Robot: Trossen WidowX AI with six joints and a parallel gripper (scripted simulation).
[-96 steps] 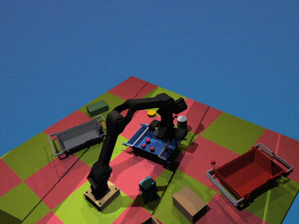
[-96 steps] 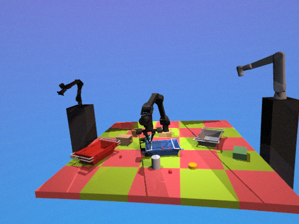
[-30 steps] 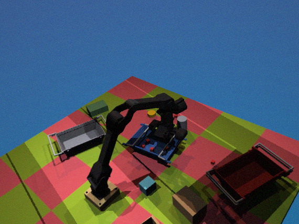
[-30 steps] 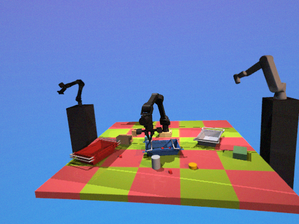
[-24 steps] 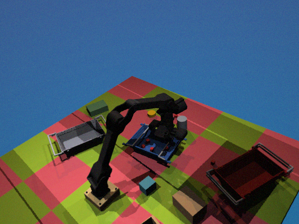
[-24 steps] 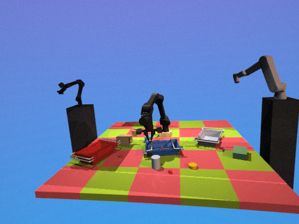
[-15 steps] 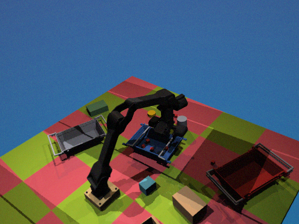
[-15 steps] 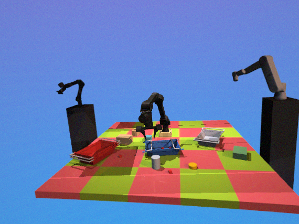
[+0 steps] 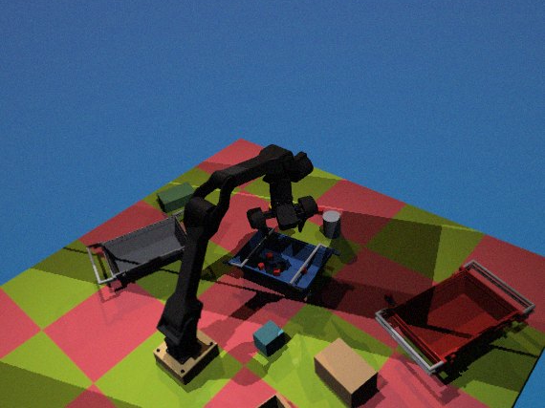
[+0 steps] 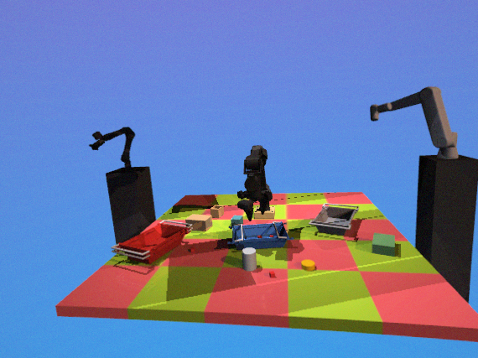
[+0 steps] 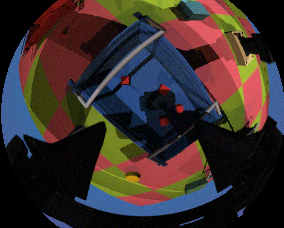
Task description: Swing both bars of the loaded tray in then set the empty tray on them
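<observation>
Now: the grey tray 220 mm behind my gripper tip, 380 mm to the left of it and 80 mm below it. The rest, counted from my gripper tip: teal cube: 230 mm behind, 130 mm to the right, 110 mm below; red block: 260 mm ahead, 80 mm to the left, 120 mm below; grey cylinder: 200 mm ahead, 10 mm to the right, 90 mm below.
</observation>
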